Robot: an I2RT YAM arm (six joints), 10 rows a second.
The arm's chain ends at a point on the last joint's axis. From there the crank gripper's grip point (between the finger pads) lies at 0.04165 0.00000 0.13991 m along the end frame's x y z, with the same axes.
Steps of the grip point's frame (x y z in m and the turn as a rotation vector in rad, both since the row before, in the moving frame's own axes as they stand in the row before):
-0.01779, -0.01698, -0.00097, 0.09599, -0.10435, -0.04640
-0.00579, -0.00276, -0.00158, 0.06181, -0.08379, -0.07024
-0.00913, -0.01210, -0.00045, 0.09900, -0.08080, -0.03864
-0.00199, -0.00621, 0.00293, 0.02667, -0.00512, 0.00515
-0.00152, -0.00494, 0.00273, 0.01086, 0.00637, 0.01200
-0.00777, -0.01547, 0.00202, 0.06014, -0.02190, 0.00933
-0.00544, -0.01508, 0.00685, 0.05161, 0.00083, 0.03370
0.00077, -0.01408, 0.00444, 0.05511, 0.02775, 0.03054
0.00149, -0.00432, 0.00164, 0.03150, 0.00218, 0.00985
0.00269, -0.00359, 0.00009, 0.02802, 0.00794, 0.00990
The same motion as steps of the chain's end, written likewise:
-0.00266, -0.00180, -0.00380, 0.09599, -0.10435, -0.04640
0.00645, 0.00848, -0.00421, 0.06181, -0.08379, -0.07024
0.00258, 0.00326, -0.00259, 0.09900, -0.08080, -0.03864
-0.00128, -0.00269, 0.00277, 0.02667, -0.00512, 0.00515
-0.00242, -0.00393, 0.00300, 0.01086, 0.00637, 0.01200
-0.00474, -0.00741, 0.00138, 0.06014, -0.02190, 0.00933
-0.00565, -0.00927, 0.00703, 0.05161, 0.00083, 0.03370
-0.00319, -0.00774, 0.00583, 0.05511, 0.02775, 0.03054
0.00117, -0.00033, 0.00179, 0.03150, 0.00218, 0.00985
0.00156, -0.00009, 0.00047, 0.02802, 0.00794, 0.00990

